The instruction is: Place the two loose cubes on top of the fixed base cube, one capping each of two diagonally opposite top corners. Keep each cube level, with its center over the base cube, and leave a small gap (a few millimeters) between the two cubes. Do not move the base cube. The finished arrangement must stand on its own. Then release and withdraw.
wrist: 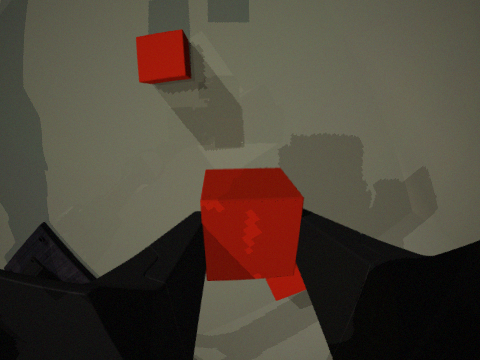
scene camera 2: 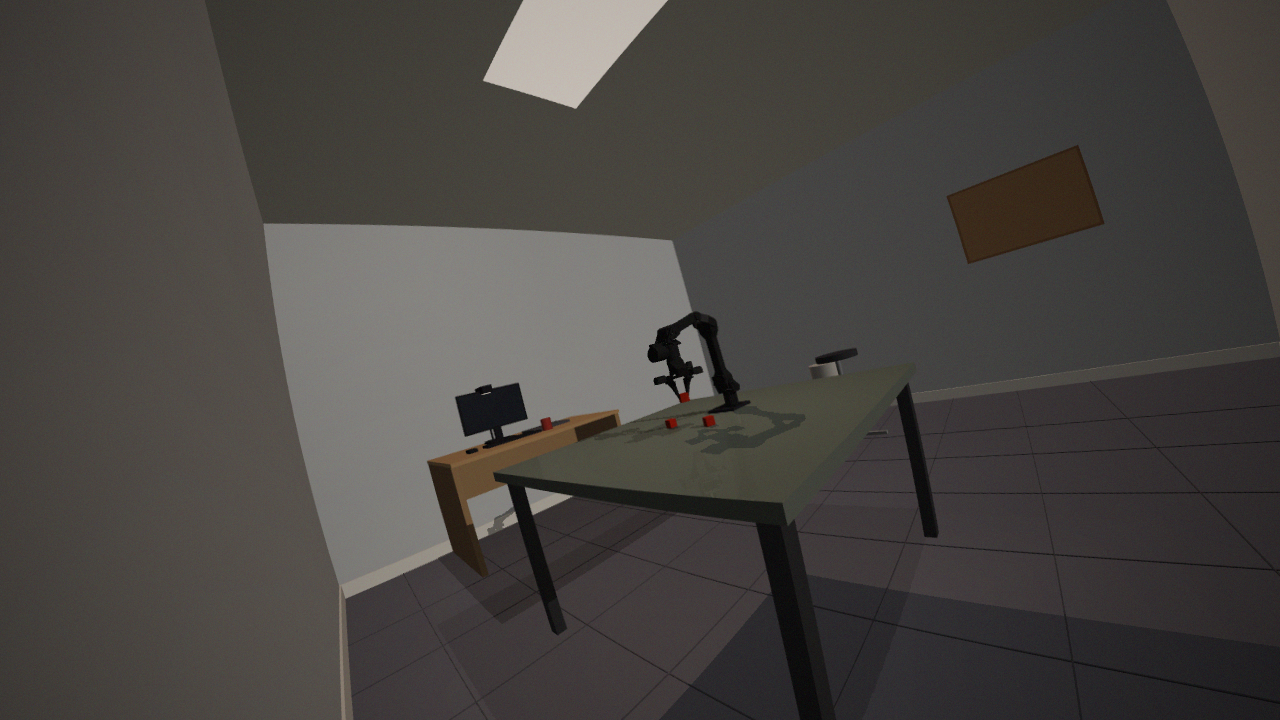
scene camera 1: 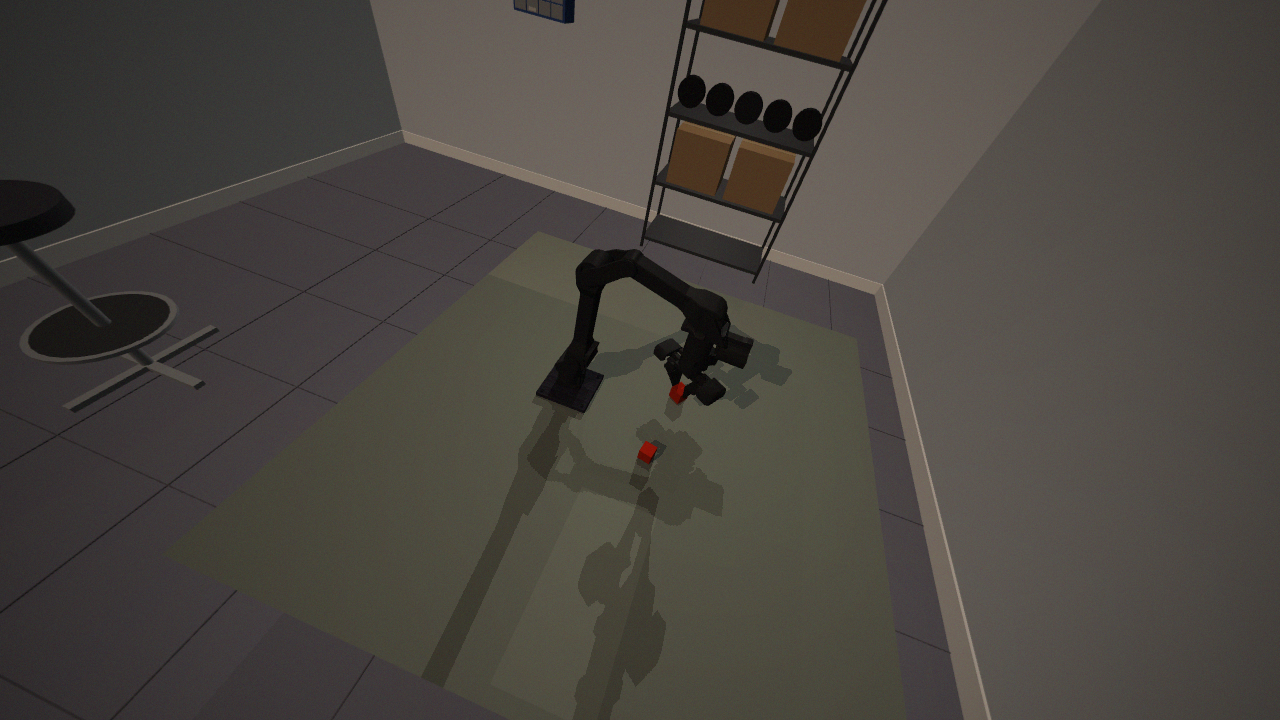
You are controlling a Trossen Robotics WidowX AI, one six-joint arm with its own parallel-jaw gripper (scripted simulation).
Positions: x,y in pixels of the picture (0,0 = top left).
Scene:
my gripper: holds a red cube [wrist: 251,217]

